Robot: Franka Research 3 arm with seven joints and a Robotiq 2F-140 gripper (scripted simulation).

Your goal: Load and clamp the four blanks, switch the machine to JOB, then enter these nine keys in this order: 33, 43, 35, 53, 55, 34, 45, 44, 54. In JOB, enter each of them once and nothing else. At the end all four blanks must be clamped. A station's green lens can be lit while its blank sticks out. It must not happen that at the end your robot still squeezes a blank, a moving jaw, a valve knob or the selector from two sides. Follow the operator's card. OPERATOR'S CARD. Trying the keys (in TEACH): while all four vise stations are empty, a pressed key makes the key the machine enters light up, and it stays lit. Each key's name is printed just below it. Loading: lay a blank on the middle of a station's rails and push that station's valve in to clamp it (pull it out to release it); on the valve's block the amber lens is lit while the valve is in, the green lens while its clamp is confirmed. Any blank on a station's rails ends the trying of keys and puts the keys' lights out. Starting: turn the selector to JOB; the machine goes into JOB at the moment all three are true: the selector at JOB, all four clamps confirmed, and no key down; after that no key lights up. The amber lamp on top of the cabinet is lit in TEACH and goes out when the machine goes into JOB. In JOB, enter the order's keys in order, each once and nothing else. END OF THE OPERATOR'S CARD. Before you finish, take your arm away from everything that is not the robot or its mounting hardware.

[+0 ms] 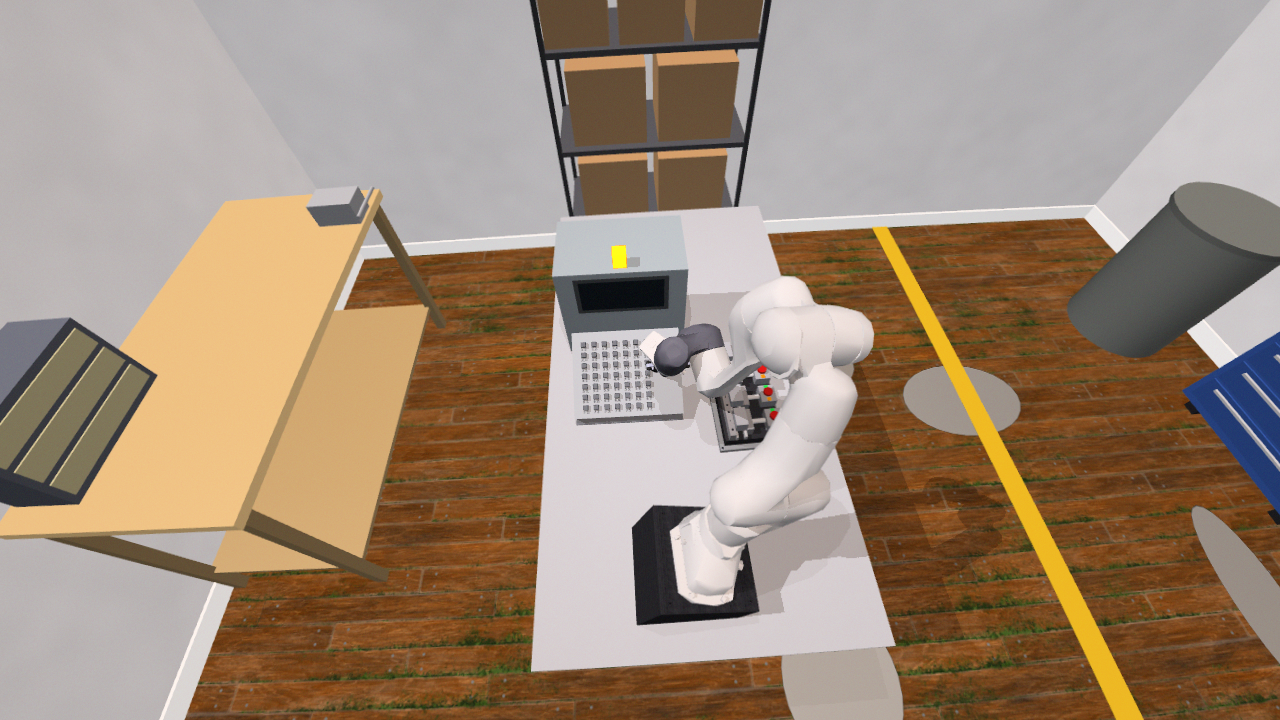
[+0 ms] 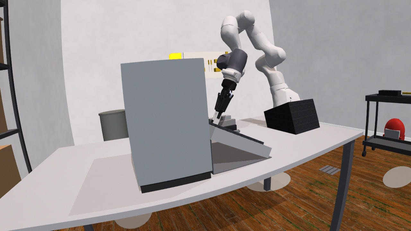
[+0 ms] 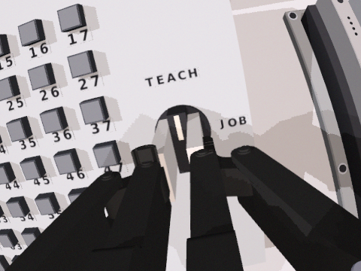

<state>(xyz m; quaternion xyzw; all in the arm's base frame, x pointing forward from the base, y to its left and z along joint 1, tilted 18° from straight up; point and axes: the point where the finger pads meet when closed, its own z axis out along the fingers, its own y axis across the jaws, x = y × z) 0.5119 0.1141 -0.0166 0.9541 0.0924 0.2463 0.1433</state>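
My gripper is now 20 mm short of the selector knob and 20 mm above it. Round my hand: keypad: 120 mm to the left, 70 mm below, 20 mm ahead.
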